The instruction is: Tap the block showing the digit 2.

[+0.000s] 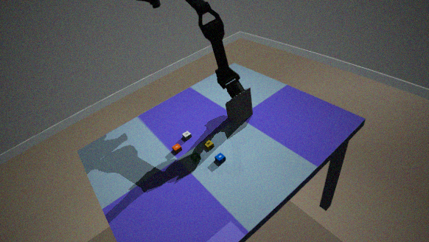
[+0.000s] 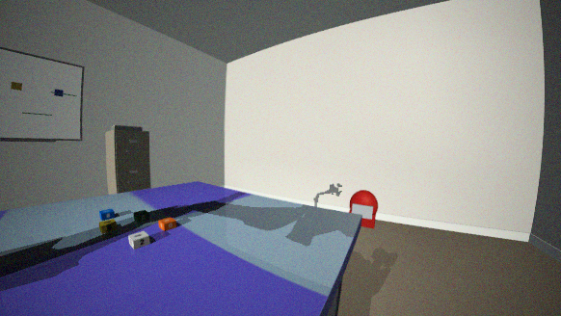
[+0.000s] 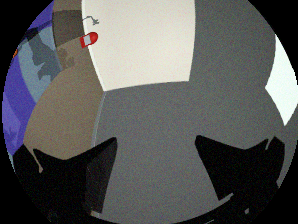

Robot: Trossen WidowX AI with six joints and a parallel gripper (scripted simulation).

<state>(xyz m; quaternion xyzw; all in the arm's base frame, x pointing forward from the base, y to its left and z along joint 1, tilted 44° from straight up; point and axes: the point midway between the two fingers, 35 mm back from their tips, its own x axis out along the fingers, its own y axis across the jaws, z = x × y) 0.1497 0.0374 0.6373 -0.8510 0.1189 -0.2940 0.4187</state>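
My gripper tip is 600 mm above the white block, 350 mm to the right of it and 120 mm short of it. The rest, counted from my gripper tip: green block (600 mm below, 490 mm to the left, 170 mm ahead); then yellow block (600 mm below, 480 mm to the left, 90 mm ahead); then orange block (600 mm below, 380 mm to the left, 200 mm ahead).
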